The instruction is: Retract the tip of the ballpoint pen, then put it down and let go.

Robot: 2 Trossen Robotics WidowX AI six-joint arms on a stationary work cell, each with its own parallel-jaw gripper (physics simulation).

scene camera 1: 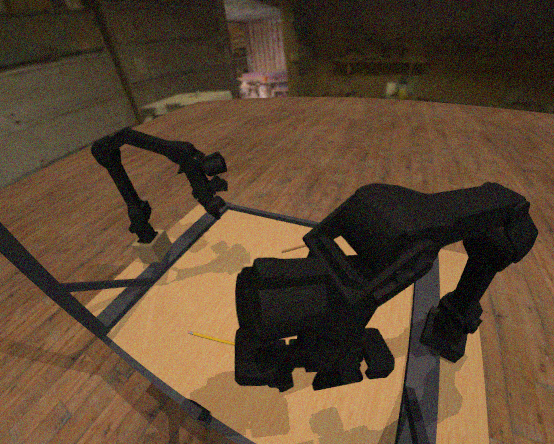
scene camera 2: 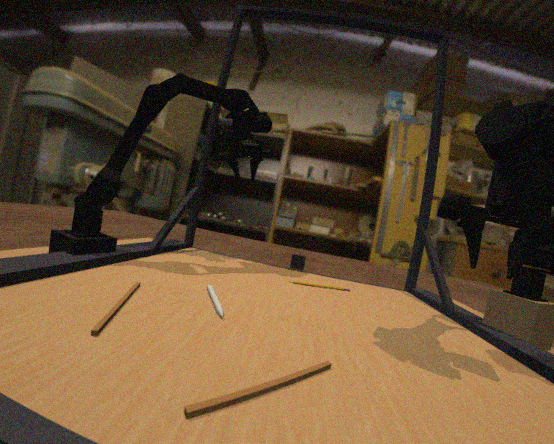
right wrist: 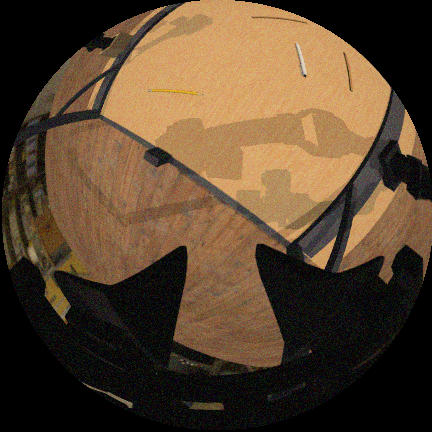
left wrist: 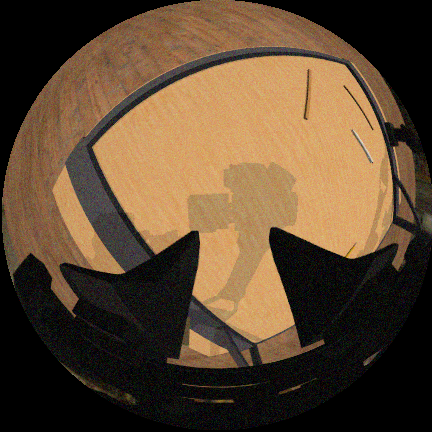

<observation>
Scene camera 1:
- my left gripper: 216, 216
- my right gripper: 297, 388
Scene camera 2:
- my left gripper: 490, 273
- my right gripper: 246, 181
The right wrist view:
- my right gripper: 221, 251
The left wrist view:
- my left gripper: 234, 235
</observation>
